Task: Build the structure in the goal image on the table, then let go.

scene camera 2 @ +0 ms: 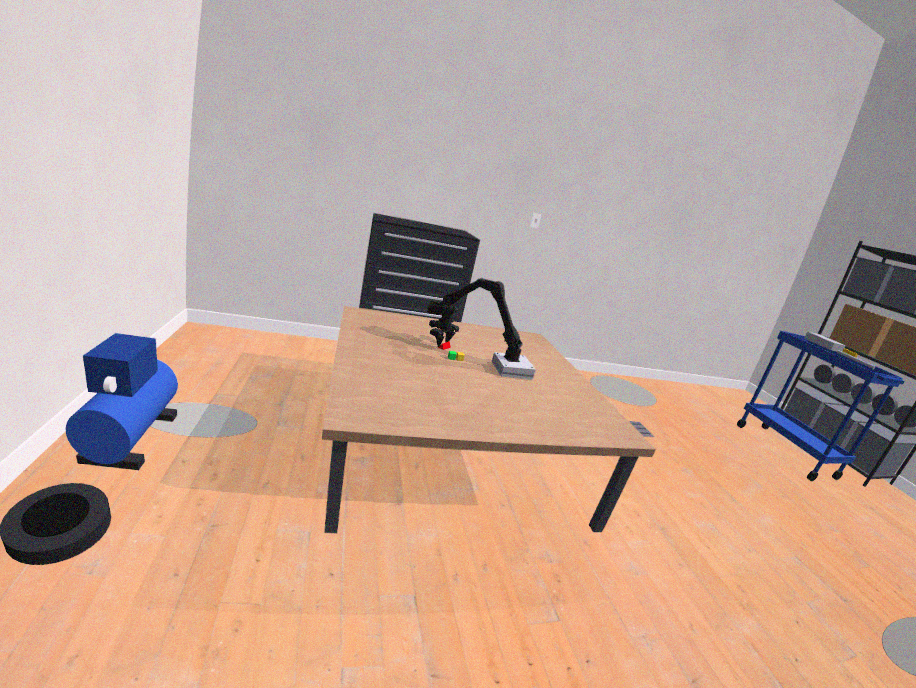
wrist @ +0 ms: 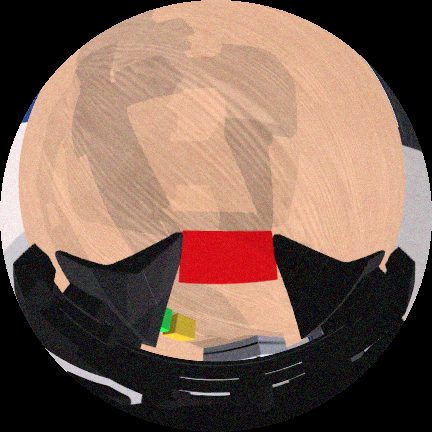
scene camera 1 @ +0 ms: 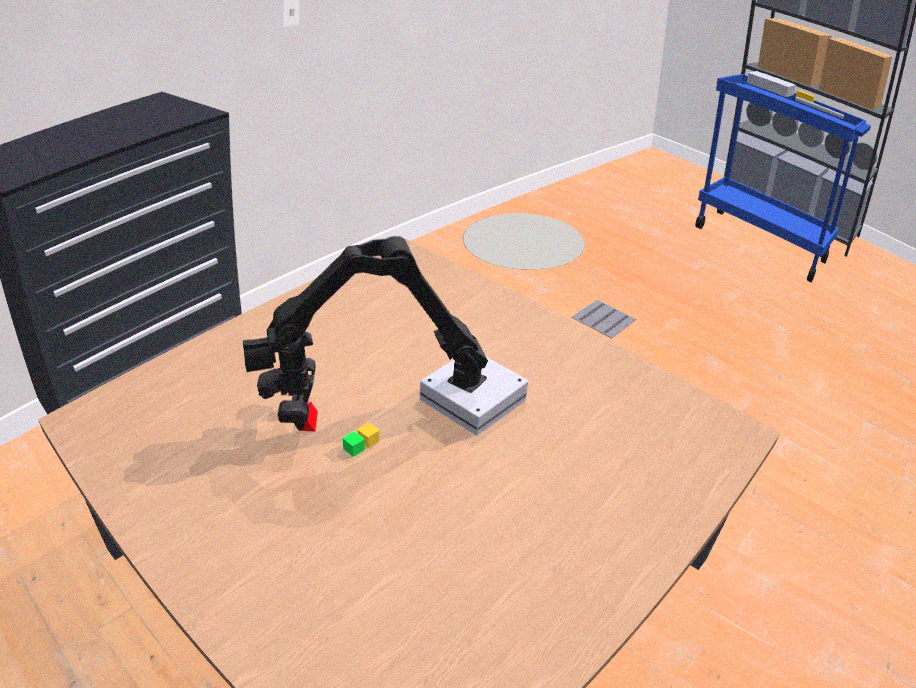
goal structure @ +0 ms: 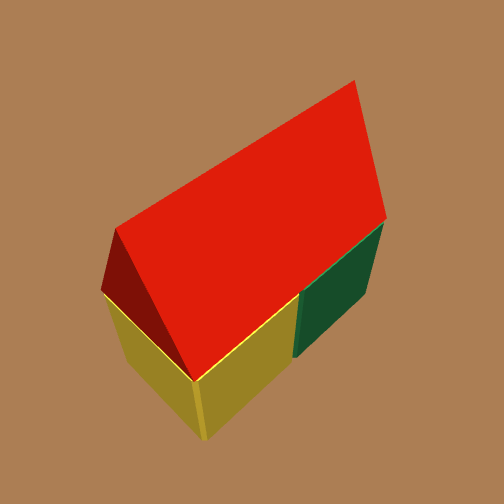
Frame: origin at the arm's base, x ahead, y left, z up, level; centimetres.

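Seen in the pictures: gripper, fingertip midpoint: (scene camera 2: 442, 345) (wrist: 228, 239); arm's base, link origin: (scene camera 2: 511, 359) (scene camera 1: 467, 380).
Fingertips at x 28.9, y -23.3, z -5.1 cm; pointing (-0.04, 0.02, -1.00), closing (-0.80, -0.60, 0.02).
Pixels of each thing's top centre, then the offset from my fingertips to it. Level surfaces: height alone.
- red block, top centre: (wrist: 231, 275) (scene camera 1: 305, 410) (scene camera 2: 444, 342) dx -0.6, dy +0.8, dz +2.5 cm
- table top, surface height: dz -0.5 cm
- green cube, top centre: (wrist: 151, 326) (scene camera 1: 353, 438) (scene camera 2: 452, 352) dx -0.5, dy +14.7, dz +2.8 cm
- yellow cube, top centre: (wrist: 177, 337) (scene camera 1: 368, 429) (scene camera 2: 460, 353) dx -4.6, dy +15.3, dz +2.8 cm
A red block (scene camera 1: 311, 418) (scene camera 2: 445, 345) (wrist: 227, 257) with a sloping side is between the fingers of my gripper (scene camera 1: 305, 419) (scene camera 2: 445, 343) (wrist: 228, 239). In the wrist view both fingertips meet its sides, so the gripper is shut on it. The block is at or very near the table top (scene camera 1: 459, 533) (scene camera 2: 444, 407); any small gap beneath it cannot be made out. A green cube (scene camera 1: 353, 444) (scene camera 2: 452, 355) (wrist: 166, 321) and a yellow cube (scene camera 1: 369, 434) (scene camera 2: 460, 356) (wrist: 183, 326) stand side by side on the table, between the gripper and the arm's base. The left finger partly hides the green cube in the wrist view.
The arm's pale base (scene camera 1: 473, 403) (scene camera 2: 513, 366) stands on the table beyond the yellow cube. A dark drawer cabinet (scene camera 1: 125, 244) (scene camera 2: 422, 259) stands behind the table. A blue cart (scene camera 1: 770, 214) stands on the floor at the right.
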